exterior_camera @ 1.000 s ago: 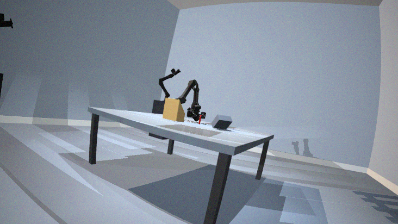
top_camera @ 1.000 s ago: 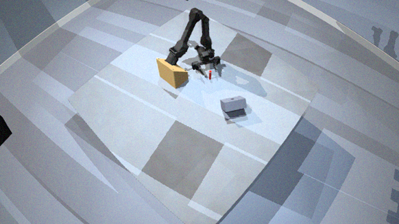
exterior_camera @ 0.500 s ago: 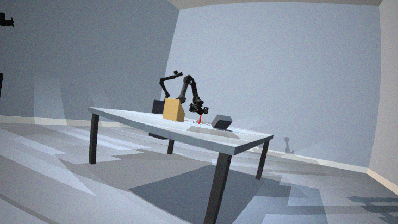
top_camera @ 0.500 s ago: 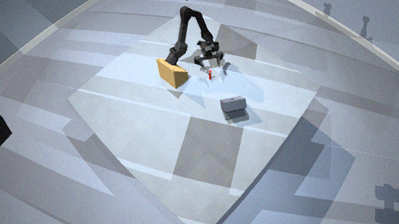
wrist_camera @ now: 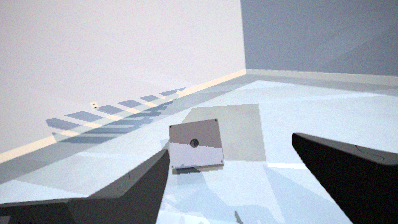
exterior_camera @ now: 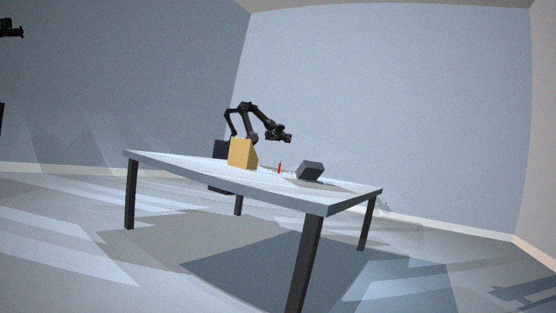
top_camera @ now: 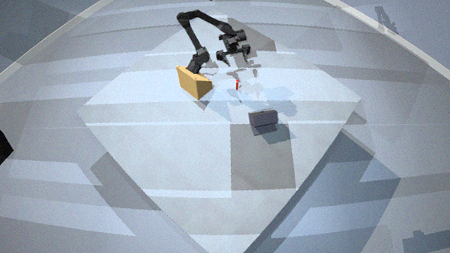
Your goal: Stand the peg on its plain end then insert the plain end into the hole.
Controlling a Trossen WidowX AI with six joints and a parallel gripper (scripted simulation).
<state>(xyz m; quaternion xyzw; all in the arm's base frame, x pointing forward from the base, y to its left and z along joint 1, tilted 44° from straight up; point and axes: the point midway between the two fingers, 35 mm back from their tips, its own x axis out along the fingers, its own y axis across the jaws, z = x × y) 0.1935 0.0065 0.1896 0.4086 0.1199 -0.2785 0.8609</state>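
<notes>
Right now the red peg is 1 cm behind my gripper tip and 17 cm below it. Round my gripper tip: grey panel block: 24 cm ahead, 10 cm to the right, 17 cm below.
</notes>
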